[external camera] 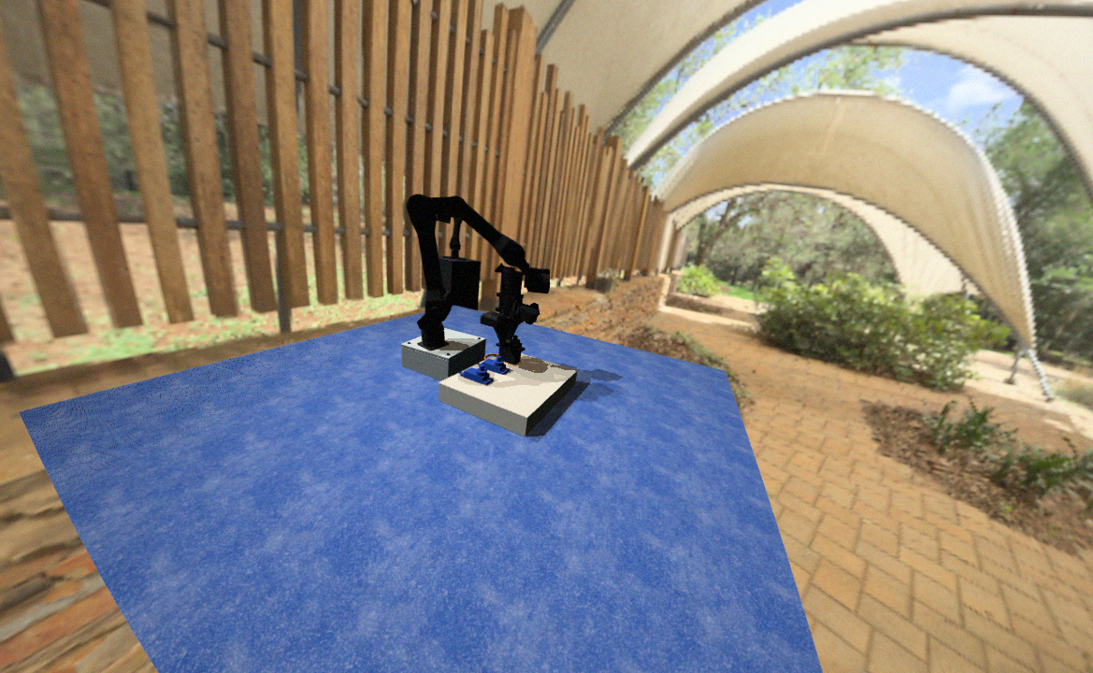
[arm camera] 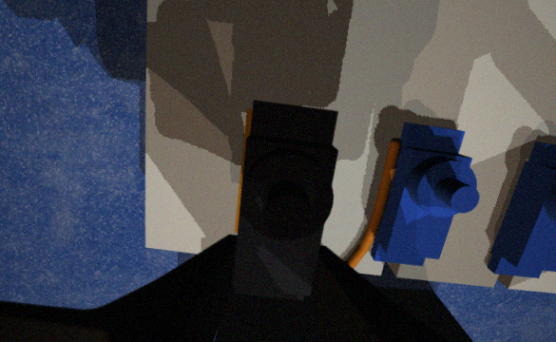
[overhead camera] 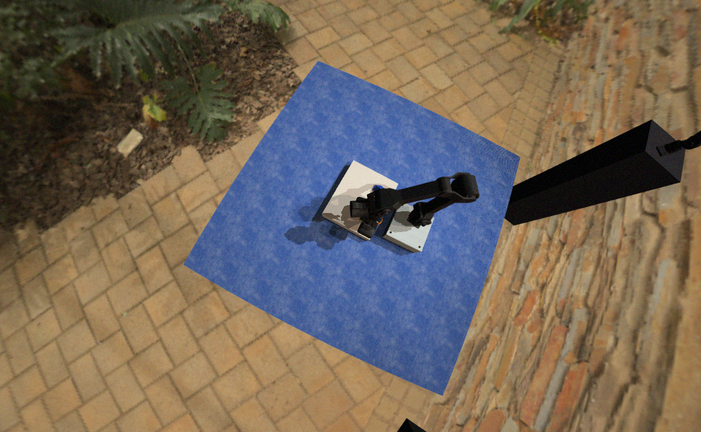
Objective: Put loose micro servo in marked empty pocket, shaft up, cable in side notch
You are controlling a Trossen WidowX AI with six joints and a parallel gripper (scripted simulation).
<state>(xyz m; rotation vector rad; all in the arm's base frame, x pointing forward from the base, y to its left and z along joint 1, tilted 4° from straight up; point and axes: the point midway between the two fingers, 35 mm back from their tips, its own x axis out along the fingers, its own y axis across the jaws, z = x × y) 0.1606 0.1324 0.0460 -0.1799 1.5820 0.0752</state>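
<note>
My gripper tip is now 130 mm short of the pale deck, 70 mm above it and 50 mm to the left of it.
</note>
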